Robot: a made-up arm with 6 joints.
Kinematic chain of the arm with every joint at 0, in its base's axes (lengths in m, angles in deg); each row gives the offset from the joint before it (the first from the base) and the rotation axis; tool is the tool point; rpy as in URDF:
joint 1: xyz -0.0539 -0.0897 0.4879 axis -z
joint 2: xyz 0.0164 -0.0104 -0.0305 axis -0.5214 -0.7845 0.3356
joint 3: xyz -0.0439 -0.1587 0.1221 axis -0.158 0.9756 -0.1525
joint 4: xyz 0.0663 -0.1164 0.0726 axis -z
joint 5: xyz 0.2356 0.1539 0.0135 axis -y
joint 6: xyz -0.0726 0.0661 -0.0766 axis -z
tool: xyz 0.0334 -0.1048 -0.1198 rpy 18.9 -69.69 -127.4
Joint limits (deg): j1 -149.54..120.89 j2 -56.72..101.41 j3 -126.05..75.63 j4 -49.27..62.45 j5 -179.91..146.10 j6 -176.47..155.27
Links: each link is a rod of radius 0.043 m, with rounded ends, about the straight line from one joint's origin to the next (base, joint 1, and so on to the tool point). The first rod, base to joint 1, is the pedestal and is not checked.
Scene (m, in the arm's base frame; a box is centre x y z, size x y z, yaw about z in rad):
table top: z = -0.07
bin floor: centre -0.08 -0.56 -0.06 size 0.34 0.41 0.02 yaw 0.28
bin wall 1: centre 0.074 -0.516 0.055 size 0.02 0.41 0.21 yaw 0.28
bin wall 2: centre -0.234 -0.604 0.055 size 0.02 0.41 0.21 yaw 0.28
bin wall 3: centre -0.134 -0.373 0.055 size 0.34 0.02 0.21 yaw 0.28
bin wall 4: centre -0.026 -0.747 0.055 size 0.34 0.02 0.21 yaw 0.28
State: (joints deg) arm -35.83 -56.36 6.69 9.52 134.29 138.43
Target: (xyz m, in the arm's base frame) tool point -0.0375 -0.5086 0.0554
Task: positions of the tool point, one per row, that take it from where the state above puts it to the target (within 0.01 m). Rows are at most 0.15 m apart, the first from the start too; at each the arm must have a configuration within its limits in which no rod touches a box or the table.
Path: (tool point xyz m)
1: 0.4455 -0.1171 0.1318
2: 0.4278 -0.2178 0.1552
3: 0.3866 -0.3116 0.1796
4: 0.3245 -0.3925 0.2048
5: 0.2455 -0.4557 0.2306
6: 0.1547 -0.4974 0.2568
7: 0.0582 -0.5151 0.2830
8: -0.0375 -0.5086 0.3090
9: -0.0257 -0.5249 0.1825
10: -0.0374 -0.5086 0.0555

